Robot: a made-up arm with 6 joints. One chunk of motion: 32 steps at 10 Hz.
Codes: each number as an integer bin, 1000 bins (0 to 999) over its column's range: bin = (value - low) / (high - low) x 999, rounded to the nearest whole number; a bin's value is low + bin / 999 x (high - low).
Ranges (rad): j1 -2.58..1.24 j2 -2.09..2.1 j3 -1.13..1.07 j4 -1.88..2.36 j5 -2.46..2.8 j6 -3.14..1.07
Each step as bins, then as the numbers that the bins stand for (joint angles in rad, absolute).
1 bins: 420 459 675 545 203 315
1 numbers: -0.9740 -0.1649 0.3565 0.4331 -1.3912 -1.8125
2 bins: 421 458 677 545 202 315
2 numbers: -0.9702 -0.1691 0.3609 0.4331 -1.3964 -1.8125
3 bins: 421 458 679 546 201 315
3 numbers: -0.9702 -0.1691 0.3653 0.4374 -1.4017 -1.8125
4 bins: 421 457 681 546 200 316
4 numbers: -0.9702 -0.1733 0.3697 0.4374 -1.4069 -1.8083
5 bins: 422 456 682 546 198 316
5 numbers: -0.9663 -0.1774 0.3719 0.4374 -1.4175 -1.8083
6 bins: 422 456 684 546 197 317
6 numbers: -0.9663 -0.1774 0.3763 0.4374 -1.4227 -1.8041
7 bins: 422 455 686 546 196 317
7 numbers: -0.9663 -0.1816 0.3807 0.4374 -1.4280 -1.8041
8 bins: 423 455 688 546 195 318
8 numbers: -0.9625 -0.1816 0.3851 0.4374 -1.4333 -1.7999
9 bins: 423 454 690 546 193 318
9 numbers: -0.9625 -0.1858 0.3895 0.4374 -1.4438 -1.7999
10 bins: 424 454 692 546 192 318
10 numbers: -0.9587 -0.1858 0.3939 0.4374 -1.4491 -1.7999
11 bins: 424 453 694 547 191 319
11 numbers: -0.9587 -0.1900 0.3983 0.4416 -1.4543 -1.7957
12 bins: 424 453 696 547 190 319
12 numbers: -0.9587 -0.1900 0.4027 0.4416 -1.4596 -1.7957
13 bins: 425 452 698 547 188 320
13 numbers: -0.9549 -0.1942 0.4071 0.4416 -1.4701 -1.7915
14 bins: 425 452 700 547 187 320
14 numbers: -0.9549 -0.1942 0.4115 0.4416 -1.4754 -1.7915
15 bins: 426 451 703 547 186 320
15 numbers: -0.9511 -0.1984 0.4181 0.4416 -1.4807 -1.7915
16 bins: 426 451 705 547 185 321
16 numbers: -0.9511 -0.1984 0.4226 0.4416 -1.4859 -1.7872
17 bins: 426 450 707 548 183 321
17 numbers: -0.9511 -0.2026 0.4270 0.4458 -1.4965 -1.7872
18 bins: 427 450 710 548 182 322
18 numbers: -0.9472 -0.2026 0.4336 0.4458 -1.5017 -1.7830
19 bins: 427 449 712 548 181 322
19 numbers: -0.9472 -0.2068 0.4380 0.4458 -1.5070 -1.7830
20 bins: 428 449 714 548 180 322
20 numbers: -0.9434 -0.2068 0.4424 0.4458 -1.5123 -1.7830
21 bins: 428 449 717 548 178 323
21 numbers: -0.9434 -0.2068 0.4490 0.4458 -1.5228 -1.7788
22 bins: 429 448 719 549 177 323
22 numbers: -0.9396 -0.2110 0.4534 0.4501 -1.5280 -1.7788
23 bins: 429 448 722 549 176 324
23 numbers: -0.9396 -0.2110 0.4600 0.4501 -1.5333 -1.7746
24 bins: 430 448 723 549 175 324
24 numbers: -0.9358 -0.2110 0.4622 0.4501 -1.5386 -1.7746
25 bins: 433 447 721 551 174 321
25 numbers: -0.9243 -0.2152 0.4578 0.4586 -1.5438 -1.7872
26 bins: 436 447 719 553 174 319
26 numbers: -0.9128 -0.2152 0.4534 0.4671 -1.5438 -1.7957
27 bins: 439 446 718 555 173 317
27 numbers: -0.9013 -0.2194 0.4512 0.4756 -1.5491 -1.8041
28 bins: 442 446 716 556 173 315
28 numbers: -0.8899 -0.2194 0.4468 0.4798 -1.5491 -1.8125
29 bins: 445 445 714 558 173 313
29 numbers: -0.8784 -0.2236 0.4424 0.4883 -1.5491 -1.8210
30 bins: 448 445 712 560 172 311
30 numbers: -0.8669 -0.2236 0.4380 0.4968 -1.5544 -1.8294
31 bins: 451 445 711 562 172 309
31 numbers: -0.8555 -0.2236 0.4358 0.5053 -1.5544 -1.8378
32 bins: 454 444 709 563 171 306
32 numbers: -0.8440 -0.2278 0.4314 0.5095 -1.5596 -1.8505
